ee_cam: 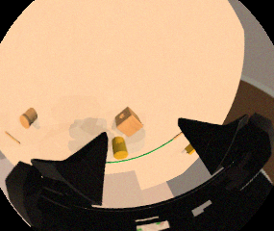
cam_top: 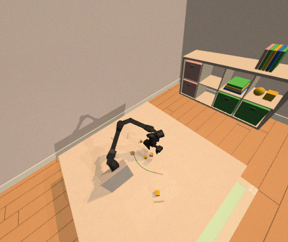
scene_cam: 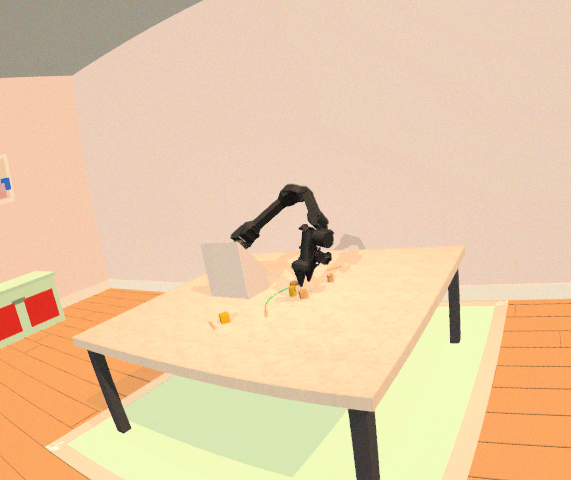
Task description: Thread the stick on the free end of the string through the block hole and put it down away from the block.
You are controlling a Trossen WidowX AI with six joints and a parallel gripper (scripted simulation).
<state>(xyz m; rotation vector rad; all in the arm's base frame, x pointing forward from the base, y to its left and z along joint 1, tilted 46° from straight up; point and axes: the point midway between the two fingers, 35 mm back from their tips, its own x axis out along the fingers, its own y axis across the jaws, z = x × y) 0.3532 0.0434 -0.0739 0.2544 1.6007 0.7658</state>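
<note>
Now: gripper tip 4 cm above the wooden block, 2 cm past it and 1 cm to the right of it. The rest, counted from my gripper tip: thin wooden stick 15 cm to the right, 9 cm behind, 6 cm below; then wooden cylinder 20 cm to the left, 4 cm below, 1 cm behind; then yellow cylinder 8 cm behind, 4 cm below, 2 cm to the left.
</note>
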